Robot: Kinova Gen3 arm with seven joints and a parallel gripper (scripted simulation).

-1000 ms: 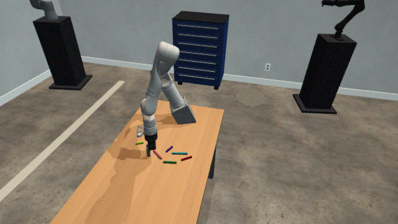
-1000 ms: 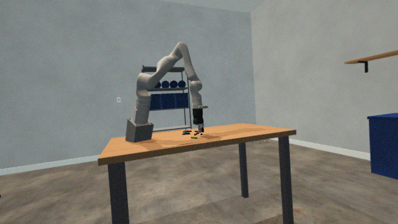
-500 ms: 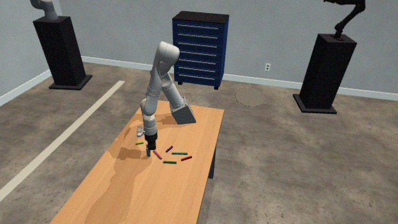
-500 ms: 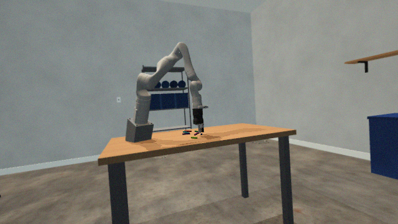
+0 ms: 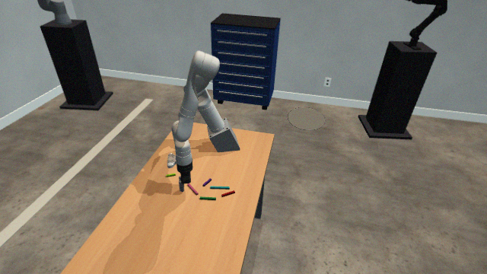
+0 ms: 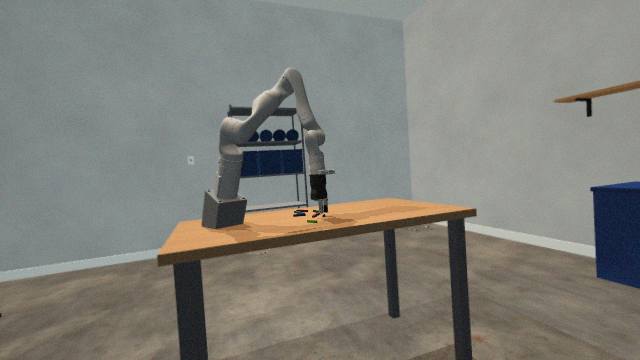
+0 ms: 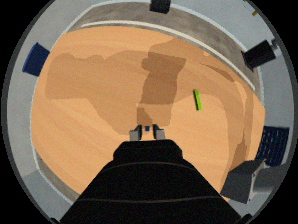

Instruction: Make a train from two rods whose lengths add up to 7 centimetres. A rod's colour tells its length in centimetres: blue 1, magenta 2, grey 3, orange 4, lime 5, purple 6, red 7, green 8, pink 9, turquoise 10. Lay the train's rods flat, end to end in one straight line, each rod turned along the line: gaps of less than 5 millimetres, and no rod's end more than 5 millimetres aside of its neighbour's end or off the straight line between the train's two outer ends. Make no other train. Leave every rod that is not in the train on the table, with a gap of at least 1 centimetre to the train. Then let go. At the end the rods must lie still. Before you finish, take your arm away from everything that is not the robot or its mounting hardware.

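The blue rod is 30 mm below my hand. Round my hand: purple rod (70 mm behind, 120 mm to the left, 30 mm below); then pink rod (10 mm behind, 50 mm to the left, 30 mm below); then lime rod (110 mm behind, 80 mm to the right, 30 mm below).
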